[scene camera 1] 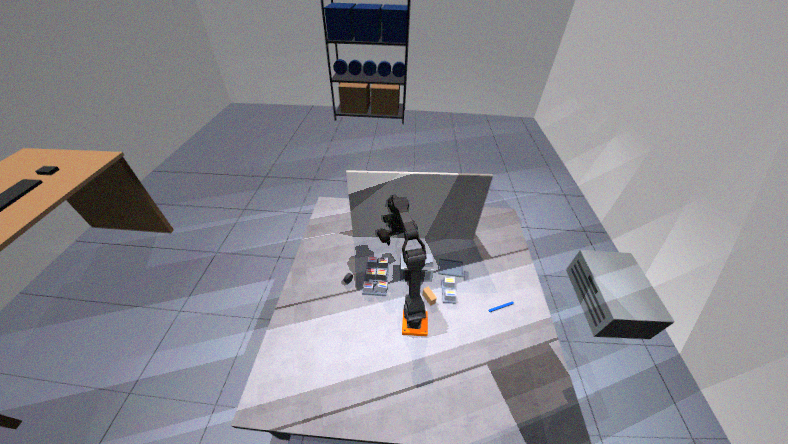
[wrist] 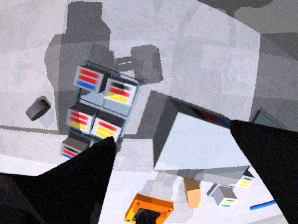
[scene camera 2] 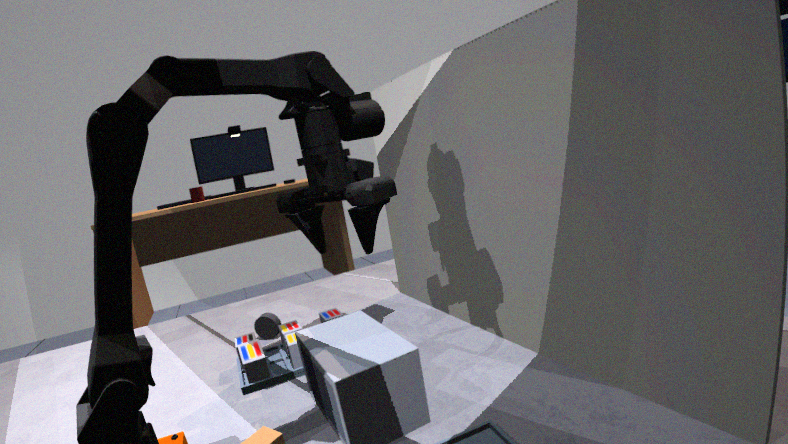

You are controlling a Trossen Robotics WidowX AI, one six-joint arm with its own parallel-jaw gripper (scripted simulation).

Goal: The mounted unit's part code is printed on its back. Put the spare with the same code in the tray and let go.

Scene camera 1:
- upright grey panel
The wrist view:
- my gripper
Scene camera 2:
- my gripper
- upright grey panel
